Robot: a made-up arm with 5 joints. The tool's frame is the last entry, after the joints. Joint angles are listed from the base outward.
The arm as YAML. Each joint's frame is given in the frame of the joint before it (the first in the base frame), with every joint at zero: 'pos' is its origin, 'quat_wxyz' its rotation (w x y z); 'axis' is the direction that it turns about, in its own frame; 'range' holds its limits. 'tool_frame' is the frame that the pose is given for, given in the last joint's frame.
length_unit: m
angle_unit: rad
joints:
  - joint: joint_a
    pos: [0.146, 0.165, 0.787]
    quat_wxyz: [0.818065, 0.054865, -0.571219, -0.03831]
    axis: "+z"
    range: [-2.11, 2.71]
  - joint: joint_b
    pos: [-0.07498, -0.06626, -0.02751]
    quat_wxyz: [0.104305, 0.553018, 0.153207, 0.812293]
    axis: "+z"
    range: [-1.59, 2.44]
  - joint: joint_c
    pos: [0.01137, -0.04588, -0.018]
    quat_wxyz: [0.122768, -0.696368, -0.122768, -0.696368]
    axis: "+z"
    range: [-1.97, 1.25]
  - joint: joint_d
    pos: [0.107, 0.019, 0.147]
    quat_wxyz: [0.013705, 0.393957, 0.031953, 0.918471]
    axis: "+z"
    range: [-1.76, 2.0]
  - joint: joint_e
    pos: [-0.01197, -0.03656, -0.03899]
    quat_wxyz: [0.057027, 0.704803, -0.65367, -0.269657]
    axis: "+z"
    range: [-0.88, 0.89]
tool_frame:
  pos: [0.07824, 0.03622, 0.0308]
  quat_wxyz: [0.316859, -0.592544, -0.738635, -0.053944]
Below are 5 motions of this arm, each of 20 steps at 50 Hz.
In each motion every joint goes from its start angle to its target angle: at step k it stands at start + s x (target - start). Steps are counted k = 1, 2, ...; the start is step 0. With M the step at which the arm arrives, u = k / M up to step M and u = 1 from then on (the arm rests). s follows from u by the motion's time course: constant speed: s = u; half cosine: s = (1 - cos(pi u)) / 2; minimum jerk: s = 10 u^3 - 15 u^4 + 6 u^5.
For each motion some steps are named. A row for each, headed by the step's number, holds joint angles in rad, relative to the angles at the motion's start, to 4 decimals.
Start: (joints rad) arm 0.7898 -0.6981 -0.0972 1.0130 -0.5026
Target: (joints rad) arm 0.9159 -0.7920 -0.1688 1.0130 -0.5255
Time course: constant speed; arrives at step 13
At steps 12, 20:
12: 0.1164 -0.0867 -0.0661 0.0000 -0.0211
20: 0.1261 -0.0939 -0.0716 0.0000 -0.0229

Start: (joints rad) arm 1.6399 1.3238 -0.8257 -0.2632 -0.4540
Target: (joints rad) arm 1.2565 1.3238 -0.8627 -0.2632 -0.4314
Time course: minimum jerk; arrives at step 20
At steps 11, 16, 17, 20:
11: -0.2274 0.0000 -0.0219 0.0000 0.0134
16: -0.3612 0.0000 -0.0349 0.0000 0.0213
17: -0.3732 0.0000 -0.0360 0.0000 0.0220
20: -0.3834 0.0000 -0.0370 0.0000 0.0226

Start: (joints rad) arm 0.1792 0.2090 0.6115 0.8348 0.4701
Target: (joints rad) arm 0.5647 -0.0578 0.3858 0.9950 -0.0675
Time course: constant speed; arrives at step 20
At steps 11, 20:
11: 0.2120 -0.1467 -0.1241 0.0881 -0.2957
20: 0.3855 -0.2668 -0.2257 0.1602 -0.5376

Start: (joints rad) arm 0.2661 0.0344 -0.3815 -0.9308 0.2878
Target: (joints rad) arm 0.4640 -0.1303 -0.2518 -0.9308 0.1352
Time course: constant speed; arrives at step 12
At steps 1, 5, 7, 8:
1: 0.0165 -0.0137 0.0108 0.0000 -0.0127
5: 0.0825 -0.0686 0.0540 0.0000 -0.0636
7: 0.1154 -0.0961 0.0757 0.0000 -0.0890
8: 0.1319 -0.1098 0.0865 0.0000 -0.1017

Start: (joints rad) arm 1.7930 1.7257 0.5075 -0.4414 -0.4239
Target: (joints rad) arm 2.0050 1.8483 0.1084 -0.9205 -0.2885
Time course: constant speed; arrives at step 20
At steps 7, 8, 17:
7: 0.0742 0.0429 -0.1397 -0.1677 0.0474
8: 0.0848 0.0490 -0.1596 -0.1916 0.0542
17: 0.1802 0.1042 -0.3392 -0.4072 0.1151

